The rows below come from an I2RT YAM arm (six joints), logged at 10 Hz.
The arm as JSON. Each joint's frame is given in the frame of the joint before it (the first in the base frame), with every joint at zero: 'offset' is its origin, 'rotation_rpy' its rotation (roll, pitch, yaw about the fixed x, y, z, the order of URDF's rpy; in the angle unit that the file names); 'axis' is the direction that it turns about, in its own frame. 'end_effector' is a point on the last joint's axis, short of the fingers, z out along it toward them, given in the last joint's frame.
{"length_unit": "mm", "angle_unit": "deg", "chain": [
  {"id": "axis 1", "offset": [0.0, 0.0, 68.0], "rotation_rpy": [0.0, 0.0, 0.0], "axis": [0.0, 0.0, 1.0]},
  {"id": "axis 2", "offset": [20.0, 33.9, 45.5], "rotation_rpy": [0.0, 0.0, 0.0], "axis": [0.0, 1.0, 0.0]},
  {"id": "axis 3", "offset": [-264.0, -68.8, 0.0], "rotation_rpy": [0.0, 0.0, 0.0], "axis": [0.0, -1.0, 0.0]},
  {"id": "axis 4", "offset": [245.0, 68.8, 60.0], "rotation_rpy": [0.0, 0.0, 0.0], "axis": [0.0, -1.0, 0.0]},
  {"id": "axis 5", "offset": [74.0, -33.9, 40.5], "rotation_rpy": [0.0, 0.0, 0.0], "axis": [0.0, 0.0, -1.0]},
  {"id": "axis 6", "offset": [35.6, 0.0, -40.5], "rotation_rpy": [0.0, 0.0, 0.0], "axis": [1.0, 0.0, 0.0]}
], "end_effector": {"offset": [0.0, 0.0, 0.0], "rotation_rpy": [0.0, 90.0, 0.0]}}
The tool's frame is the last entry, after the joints.
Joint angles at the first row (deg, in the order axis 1, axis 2, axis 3, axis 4, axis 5, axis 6):
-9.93 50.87 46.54 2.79 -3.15 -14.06
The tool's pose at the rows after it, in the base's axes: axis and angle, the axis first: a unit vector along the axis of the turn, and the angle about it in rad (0 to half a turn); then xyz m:
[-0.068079 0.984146 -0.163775 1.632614 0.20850 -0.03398 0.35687]
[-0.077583 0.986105 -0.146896 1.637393 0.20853 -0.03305 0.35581]
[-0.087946 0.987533 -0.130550 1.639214 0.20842 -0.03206 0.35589]
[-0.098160 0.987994 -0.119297 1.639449 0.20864 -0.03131 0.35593]
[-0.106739 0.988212 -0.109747 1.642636 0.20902 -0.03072 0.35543]
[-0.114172 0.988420 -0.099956 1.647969 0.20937 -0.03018 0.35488]
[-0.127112 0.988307 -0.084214 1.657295 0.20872 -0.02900 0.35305]
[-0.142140 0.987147 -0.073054 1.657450 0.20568 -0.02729 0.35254]
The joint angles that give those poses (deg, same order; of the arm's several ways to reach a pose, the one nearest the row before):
-9.93 50.80 46.73 2.16 -4.00 -13.97
-9.93 50.80 46.74 1.55 -5.50 -13.66
-9.93 50.80 46.93 0.97 -7.05 -13.40
-9.93 50.87 47.05 0.73 -8.31 -13.40
-9.93 50.97 47.11 0.44 -9.35 -13.45
-9.93 51.09 47.21 0.01 -10.34 -13.45
-9.92 50.94 47.06 -0.74 -11.96 -13.53
-9.84 50.18 46.76 -1.35 -13.44 -13.86

